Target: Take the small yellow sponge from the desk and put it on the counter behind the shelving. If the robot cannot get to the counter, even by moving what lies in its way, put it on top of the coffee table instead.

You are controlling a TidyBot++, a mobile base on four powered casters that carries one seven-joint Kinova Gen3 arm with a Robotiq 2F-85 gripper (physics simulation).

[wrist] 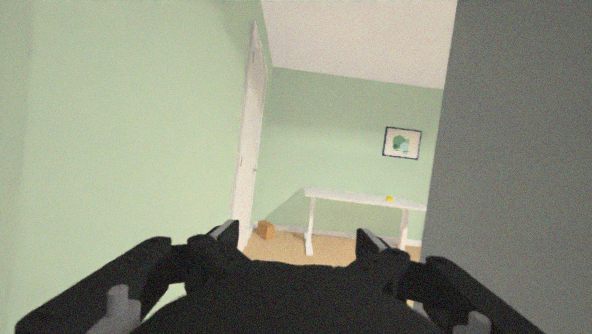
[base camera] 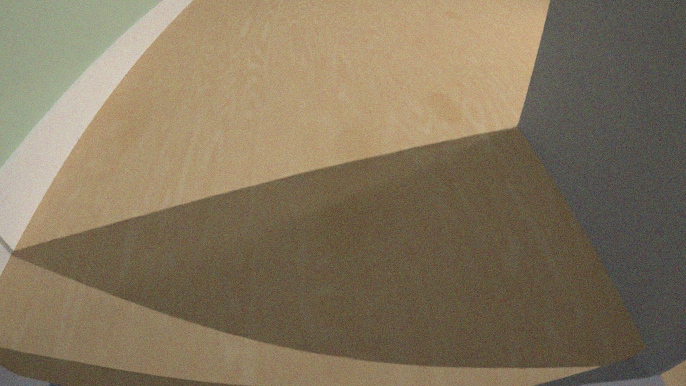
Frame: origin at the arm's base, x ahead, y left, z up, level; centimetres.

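Seen in the pictures: gripper, fingertip midpoint: (wrist: 297, 236).
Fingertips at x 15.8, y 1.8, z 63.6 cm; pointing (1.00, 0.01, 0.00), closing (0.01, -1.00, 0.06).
Observation:
A point is followed by its place in that frame.
The small yellow sponge (wrist: 389, 199) {x 276.4, y -116.3, z 34.1 cm} lies on top of the white desk (wrist: 345, 195) {x 273.2, y -58.7, z 32.4 cm}, far off against the back wall in the wrist view. The desk's right end is hidden behind a grey panel. My gripper (wrist: 297, 236) {x 15.8, y 1.8, z 63.6 cm} is open with nothing between its fingers, and it is far from the sponge. The counter and the coffee table do not show in either view.
A tall grey panel (wrist: 510, 150) {x 41.0, y -35.7, z 75.8 cm} (base camera: 610, 125) {x 41.3, y -35.6, z -25.0 cm} stands close on the right. A green wall (wrist: 125, 125) {x 53.5, y 48.0, z 72.7 cm} runs along the left, with a white door (wrist: 248, 150) {x 200.5, y 54.5, z 73.2 cm} further on. A brown box (wrist: 266, 230) {x 275.0, y 37.8, z -27.2 cm} sits on the floor left of the desk.

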